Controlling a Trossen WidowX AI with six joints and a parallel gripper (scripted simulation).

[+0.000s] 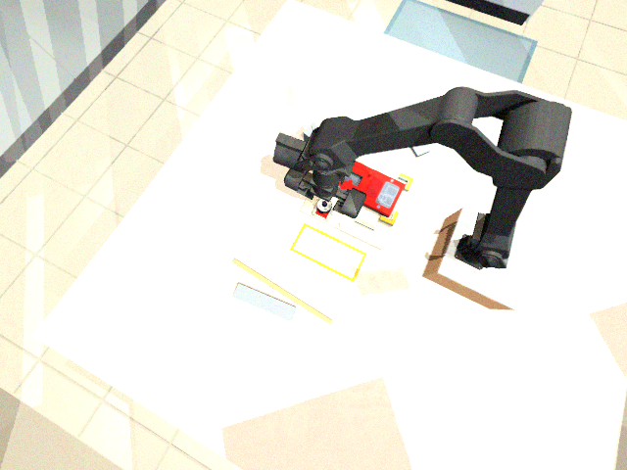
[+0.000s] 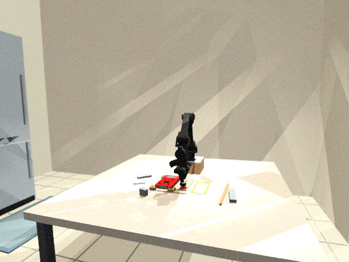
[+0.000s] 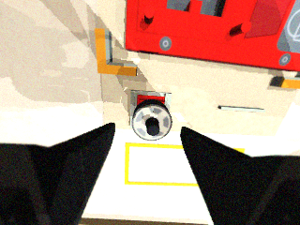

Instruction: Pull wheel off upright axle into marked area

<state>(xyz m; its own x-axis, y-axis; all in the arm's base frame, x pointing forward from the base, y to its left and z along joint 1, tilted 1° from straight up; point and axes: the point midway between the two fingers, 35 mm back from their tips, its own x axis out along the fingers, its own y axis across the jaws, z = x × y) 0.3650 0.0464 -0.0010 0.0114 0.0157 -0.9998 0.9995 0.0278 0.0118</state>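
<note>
Right now the wheel is 20 mm below my gripper tip. From my gripper tip the other things lie so: wooden stick: 10 mm behind, 250 mm to the left, 50 mm below; small grey cube: 140 mm ahead, 190 mm to the right, 40 mm below.
</note>
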